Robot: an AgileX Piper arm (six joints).
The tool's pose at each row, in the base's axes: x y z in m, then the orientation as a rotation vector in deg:
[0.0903, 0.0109, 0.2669, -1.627, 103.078, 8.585]
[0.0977, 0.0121, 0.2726, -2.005, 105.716, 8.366]
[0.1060, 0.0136, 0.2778, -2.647, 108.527, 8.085]
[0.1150, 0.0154, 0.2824, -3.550, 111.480, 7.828]
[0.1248, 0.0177, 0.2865, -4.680, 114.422, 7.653]
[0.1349, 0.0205, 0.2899, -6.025, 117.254, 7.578]
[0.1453, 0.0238, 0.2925, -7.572, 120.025, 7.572]
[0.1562, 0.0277, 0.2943, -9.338, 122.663, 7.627]
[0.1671, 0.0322, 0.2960, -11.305, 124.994, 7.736]
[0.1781, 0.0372, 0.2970, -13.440, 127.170, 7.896]
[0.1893, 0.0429, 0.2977, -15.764, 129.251, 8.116]
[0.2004, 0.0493, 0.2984, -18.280, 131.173, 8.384]
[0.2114, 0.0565, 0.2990, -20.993, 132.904, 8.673]
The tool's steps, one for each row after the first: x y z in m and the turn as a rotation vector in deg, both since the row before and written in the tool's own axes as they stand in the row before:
[-0.0072, 0.0009, 0.0060, 0.075, 2.648, -0.243]
[-0.0072, 0.0011, 0.0067, -0.013, 2.837, -0.439]
[-0.0072, 0.0012, 0.0072, -0.154, 2.998, -0.588]
[-0.0074, 0.0015, 0.0078, -0.317, 3.007, -0.693]
[-0.0073, 0.0018, 0.0081, -0.484, 2.919, -0.788]
[-0.0072, 0.0020, 0.0084, -0.614, 2.881, -0.886]
[-0.0072, 0.0023, 0.0090, -0.741, 2.776, -1.007]
[-0.0076, 0.0027, 0.0088, -0.849, 2.501, -1.134]
[-0.0076, 0.0028, 0.0090, -0.937, 2.380, -1.228]
[-0.0080, 0.0031, 0.0092, -1.035, 2.324, -1.327]
[-0.0084, 0.0035, 0.0090, -1.120, 2.213, -1.441]
[-0.0089, 0.0039, 0.0089, -1.181, 2.079, -1.573]

